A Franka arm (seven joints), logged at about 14 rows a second.
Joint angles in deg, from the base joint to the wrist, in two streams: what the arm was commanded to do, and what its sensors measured. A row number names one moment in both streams.
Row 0, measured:
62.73 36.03 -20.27 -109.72 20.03 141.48 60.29
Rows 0 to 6, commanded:
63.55 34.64 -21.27 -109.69 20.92 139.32 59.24
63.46 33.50 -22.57 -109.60 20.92 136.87 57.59
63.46 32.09 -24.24 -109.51 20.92 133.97 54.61
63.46 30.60 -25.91 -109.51 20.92 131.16 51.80
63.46 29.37 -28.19 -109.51 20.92 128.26 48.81
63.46 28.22 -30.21 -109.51 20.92 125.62 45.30
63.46 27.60 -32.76 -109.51 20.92 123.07 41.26
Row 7, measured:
62.98 30.85 -28.51 -108.57 20.03 128.17 48.55
